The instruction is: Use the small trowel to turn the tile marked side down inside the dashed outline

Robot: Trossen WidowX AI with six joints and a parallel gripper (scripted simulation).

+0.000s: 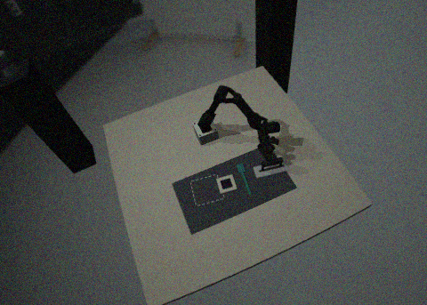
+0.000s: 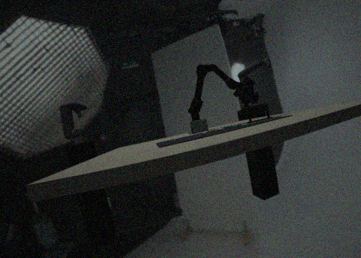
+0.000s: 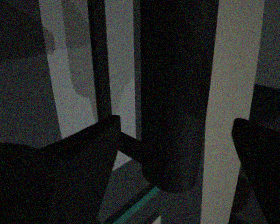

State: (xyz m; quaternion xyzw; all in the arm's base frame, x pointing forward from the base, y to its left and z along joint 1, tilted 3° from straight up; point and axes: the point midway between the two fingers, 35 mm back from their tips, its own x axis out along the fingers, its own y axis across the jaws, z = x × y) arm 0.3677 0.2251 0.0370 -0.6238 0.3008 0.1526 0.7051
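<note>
Now: the teal trowel 150 mm to the right of my gripper tip, 70 mm below it and 20 mm behind it. From my gripper tip the other things lie so: tile 260 mm to the right, 70 mm below, 20 mm behind; then dark mat 230 mm to the right, 100 mm below, 10 mm ahead.
</note>
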